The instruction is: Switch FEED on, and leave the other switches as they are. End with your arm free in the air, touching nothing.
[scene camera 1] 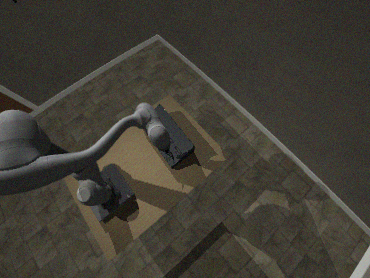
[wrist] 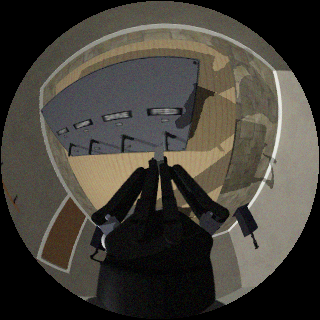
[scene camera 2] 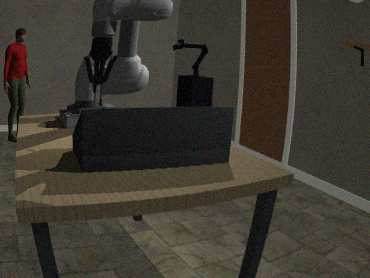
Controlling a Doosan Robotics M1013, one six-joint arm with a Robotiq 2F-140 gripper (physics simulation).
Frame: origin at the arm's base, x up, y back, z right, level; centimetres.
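Seen in the pictures: gripper, fingertip midpoint: (wrist: 159, 152) (scene camera 2: 96, 102); arm's base, link origin: (scene camera 1: 106, 192).
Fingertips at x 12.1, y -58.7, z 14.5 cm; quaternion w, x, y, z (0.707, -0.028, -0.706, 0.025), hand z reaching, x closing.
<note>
Pixels of each thing's middle, then the offset from my fingertips to it. Level surfaces: height alone.
- dark grey switch panel, body centre: (scene camera 2: 147, 139) (wrist: 106, 114) (scene camera 1: 167, 136) dx -11.2, dy -11.1, dz -15.3 cm
- FEED label, body centre: (wrist: 164, 110) dx -5.0, dy -8.0, dz +2.5 cm
- FEED switch lever, body centre: (wrist: 164, 142) dx -6.4, dy +0.1, dz +1.4 cm
- wooden table, surface height: dx -17.8 cm
The dark grey switch panel (scene camera 1: 175, 135) (scene camera 2: 155, 137) (wrist: 135, 85) stands on the table. In the wrist view its labels are blurred and unreadable. The FEED label (wrist: 165, 111) is the large one at the right. Below it the FEED switch lever (wrist: 167, 140) stands out near the panel's lower edge, in much the same pose as the other levers (wrist: 124, 143) (wrist: 92, 146) to its left. My gripper (wrist: 159, 152) (scene camera 2: 98, 100) is shut and empty, pointing down at the panel's lower edge, close beside the FEED lever. Whether they touch is unclear. The arm hides the fingertips in scene camera 1.
The wooden table (scene camera 1: 145, 200) (scene camera 2: 165, 185) carries the panel and the arm's grey base (scene camera 1: 127, 192) (scene camera 2: 70, 118). A person in a red top (scene camera 2: 17, 62) stands at the left. A dark cabinet (scene camera 2: 195, 91) with a small black arm on it stands behind the table.
</note>
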